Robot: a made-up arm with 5 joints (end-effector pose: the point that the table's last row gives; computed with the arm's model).
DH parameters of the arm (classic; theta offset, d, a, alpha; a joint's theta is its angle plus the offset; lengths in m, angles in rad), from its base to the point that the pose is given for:
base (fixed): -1.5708 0.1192 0 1.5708
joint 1: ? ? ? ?
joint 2: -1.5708 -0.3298 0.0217 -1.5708
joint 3: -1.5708 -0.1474 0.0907 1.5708
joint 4: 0.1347 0 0.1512 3.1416
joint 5: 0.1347 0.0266 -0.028 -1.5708
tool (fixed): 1.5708 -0.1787 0 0
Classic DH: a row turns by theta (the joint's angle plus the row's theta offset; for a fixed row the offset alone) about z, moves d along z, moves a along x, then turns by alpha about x.
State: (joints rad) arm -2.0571 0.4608 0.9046 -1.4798 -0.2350
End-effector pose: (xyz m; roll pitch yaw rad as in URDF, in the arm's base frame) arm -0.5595 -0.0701 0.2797 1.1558 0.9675 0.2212
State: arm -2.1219 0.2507 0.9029 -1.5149 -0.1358
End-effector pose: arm -0.5462 -0.1542 0.2256 1.0643 0.8470 0.4369
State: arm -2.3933 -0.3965 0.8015 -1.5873 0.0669
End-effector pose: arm -0.3496 -0.2939 0.0200 0.7015 0.2962 0.8354
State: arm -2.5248 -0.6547 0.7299 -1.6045 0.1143
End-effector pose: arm -0.2350 -0.2777 -0.0411 0.5558 0.0155 0.9382
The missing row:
joint 1: -1.5708 0.2309 0.0855 -1.5708
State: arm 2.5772 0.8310 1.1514 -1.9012 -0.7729
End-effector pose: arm -0.5258 -0.2914 0.0780 2.9581 -0.2366 1.2845
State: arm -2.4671 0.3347 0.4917 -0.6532 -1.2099
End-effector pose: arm -0.3479 -0.1736 0.3038 -3.1120 0.5480 0.2219
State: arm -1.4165 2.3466 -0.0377 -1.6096 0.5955
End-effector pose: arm -0.4763 0.3850 0.1234 -0.5253 -0.1474 -2.3567
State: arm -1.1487 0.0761 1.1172 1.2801 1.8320
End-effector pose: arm -0.4163 0.3572 0.2581 0.2565 0.9379 -0.7396
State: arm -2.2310 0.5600 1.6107 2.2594 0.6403
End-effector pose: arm -0.1245 -0.2746 0.3472 -0.9205 0.8887 1.6244
